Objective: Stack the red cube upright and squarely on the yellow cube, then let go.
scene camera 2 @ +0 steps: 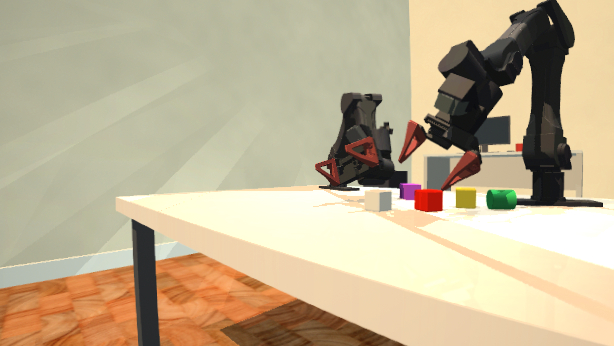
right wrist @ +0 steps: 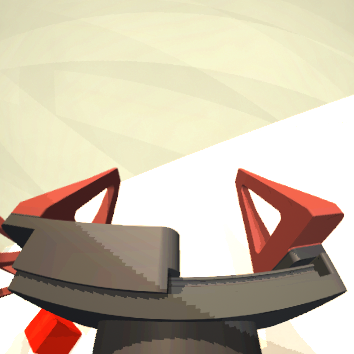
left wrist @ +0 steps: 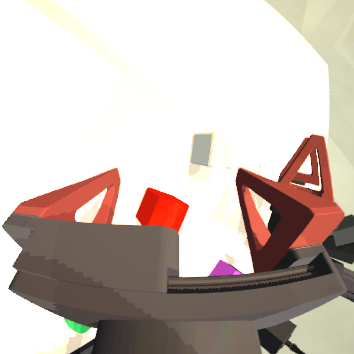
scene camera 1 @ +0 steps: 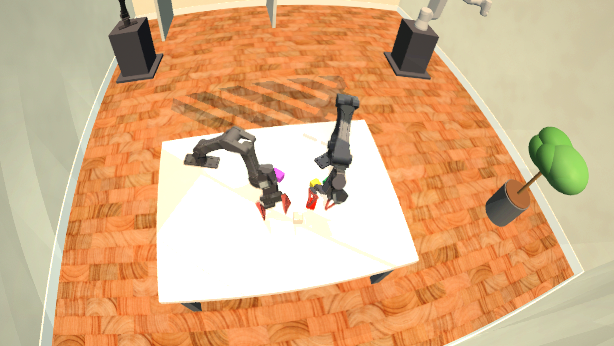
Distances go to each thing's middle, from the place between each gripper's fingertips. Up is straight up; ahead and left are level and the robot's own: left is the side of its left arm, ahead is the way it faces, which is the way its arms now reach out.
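Left hand: it is 50 mm above the red cube [left wrist: 156, 207], 50 mm past it and 10 mm to the left of it. The white cube [left wrist: 211, 149] is 50 mm below my left hand, 20 mm ahead of it and 80 mm to the right of it.
Right hand: it is 80 mm above the white cube, 30 mm past it and 110 mm to the right of it. The red cube is 80 mm below my right hand, 100 mm behind it and 180 mm to the left of it.
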